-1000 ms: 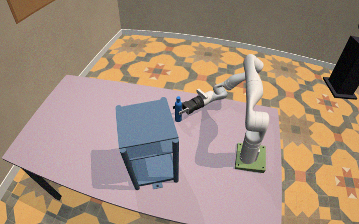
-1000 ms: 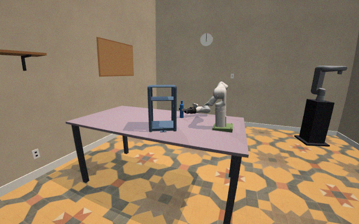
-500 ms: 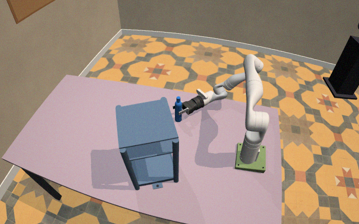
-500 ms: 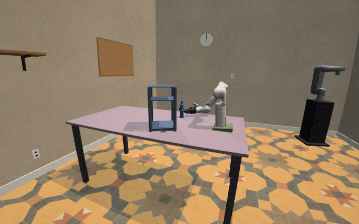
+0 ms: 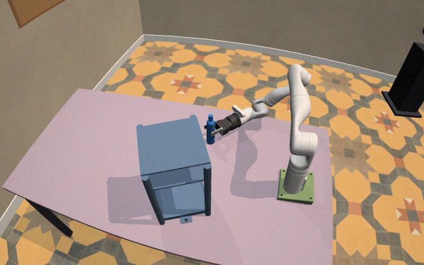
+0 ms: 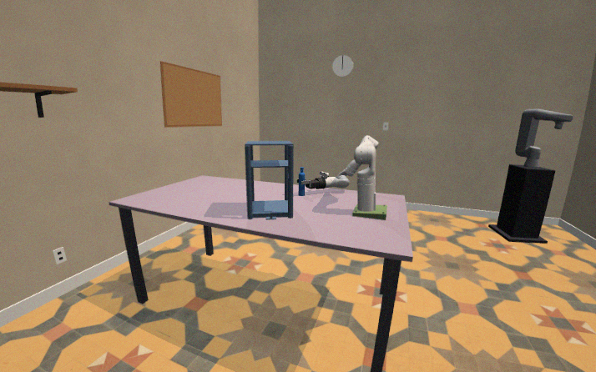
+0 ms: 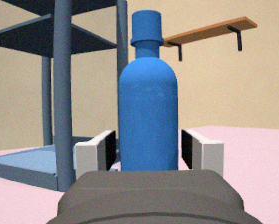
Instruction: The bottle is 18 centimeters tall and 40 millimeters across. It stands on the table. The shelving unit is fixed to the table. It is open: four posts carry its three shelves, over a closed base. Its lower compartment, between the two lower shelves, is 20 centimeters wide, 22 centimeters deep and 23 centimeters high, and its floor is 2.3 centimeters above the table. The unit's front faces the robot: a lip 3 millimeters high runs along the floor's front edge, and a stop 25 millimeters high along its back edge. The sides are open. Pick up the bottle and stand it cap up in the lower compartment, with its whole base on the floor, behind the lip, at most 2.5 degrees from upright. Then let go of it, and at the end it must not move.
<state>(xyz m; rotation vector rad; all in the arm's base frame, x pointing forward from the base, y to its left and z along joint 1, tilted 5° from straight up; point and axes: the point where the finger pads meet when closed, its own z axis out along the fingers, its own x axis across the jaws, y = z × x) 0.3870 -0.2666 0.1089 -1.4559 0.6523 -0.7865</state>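
The blue bottle lies 3 cm above my hand. From my hand the other things lie so: shelving unit 33 cm to the left, 12 cm ahead, 9 cm above.
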